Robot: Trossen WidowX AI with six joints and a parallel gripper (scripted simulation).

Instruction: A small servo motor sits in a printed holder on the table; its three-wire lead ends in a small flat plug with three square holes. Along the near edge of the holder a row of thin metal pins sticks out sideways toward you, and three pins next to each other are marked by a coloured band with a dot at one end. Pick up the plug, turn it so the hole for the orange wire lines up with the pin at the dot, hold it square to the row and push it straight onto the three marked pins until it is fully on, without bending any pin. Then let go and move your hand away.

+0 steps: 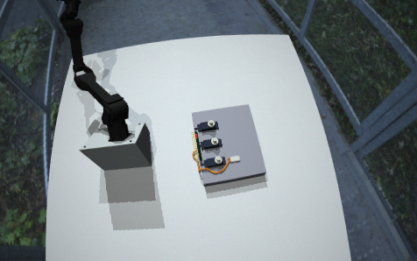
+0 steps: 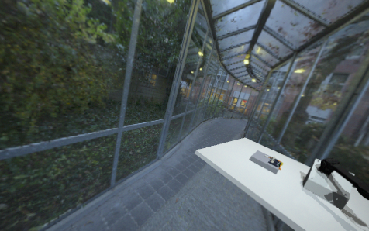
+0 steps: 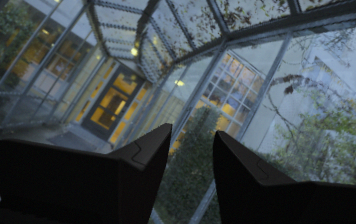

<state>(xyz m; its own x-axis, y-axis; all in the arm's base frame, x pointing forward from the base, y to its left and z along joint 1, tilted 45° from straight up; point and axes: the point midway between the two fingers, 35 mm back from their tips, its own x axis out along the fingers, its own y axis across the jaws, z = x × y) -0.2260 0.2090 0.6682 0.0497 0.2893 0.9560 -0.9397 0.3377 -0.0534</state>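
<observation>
Right now my gripper tip is 59 cm to the left of the red band, 53 cm short of it and 44 cm above it. The rest, counted from my gripper tip: pale dot (59 cm to the right, 53 cm ahead, 44 cm below); then grey holder (69 cm ahead, 60 cm to the right, 48 cm below).
</observation>
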